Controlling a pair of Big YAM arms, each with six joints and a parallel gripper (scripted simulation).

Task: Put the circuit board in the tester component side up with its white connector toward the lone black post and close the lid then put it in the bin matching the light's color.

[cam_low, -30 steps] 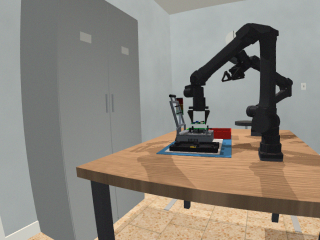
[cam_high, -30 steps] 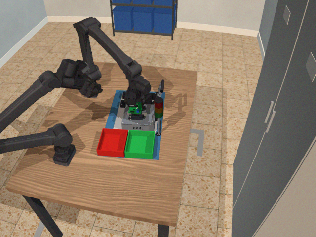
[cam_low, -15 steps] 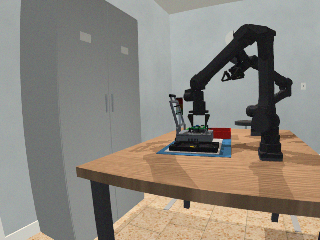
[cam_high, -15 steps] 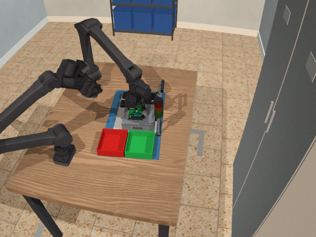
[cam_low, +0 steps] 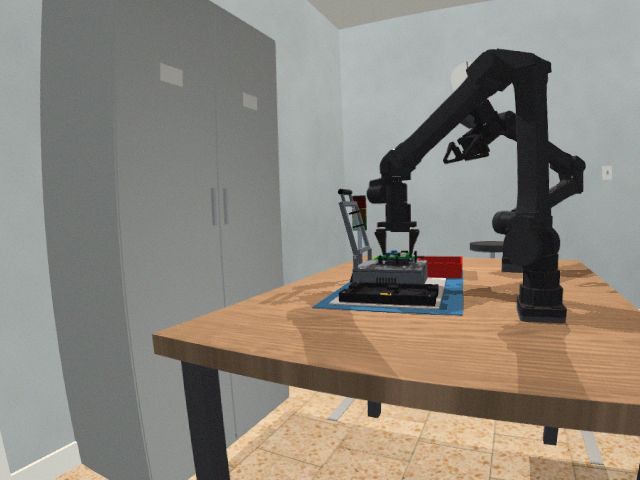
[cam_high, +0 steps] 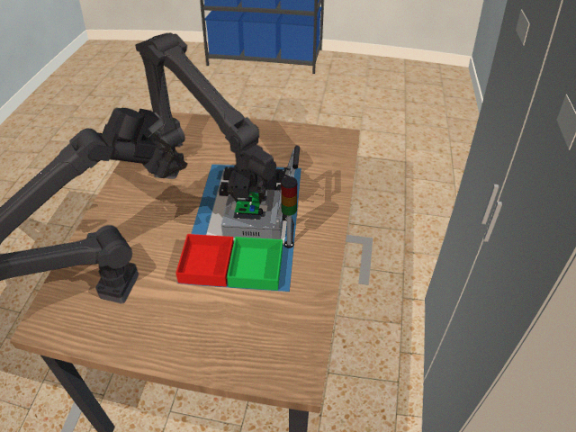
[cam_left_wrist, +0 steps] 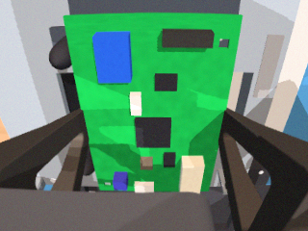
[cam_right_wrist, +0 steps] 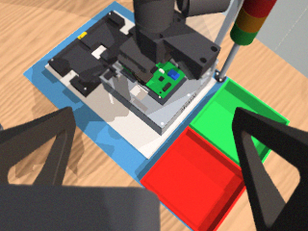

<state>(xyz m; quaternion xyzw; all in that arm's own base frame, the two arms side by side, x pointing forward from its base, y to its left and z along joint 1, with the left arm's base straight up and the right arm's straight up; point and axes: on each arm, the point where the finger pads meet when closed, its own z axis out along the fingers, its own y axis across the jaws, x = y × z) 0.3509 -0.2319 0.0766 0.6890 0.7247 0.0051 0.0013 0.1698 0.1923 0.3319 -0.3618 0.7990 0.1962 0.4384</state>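
The black hook lies 60 mm to the left of my left hand and 60 mm behind it. Also, from my left hand: green bin 200 mm to the right, 70 mm below, 50 mm ahead; then green circuit board right at my left hand; then clear lid 120 mm ahead, 100 mm above.
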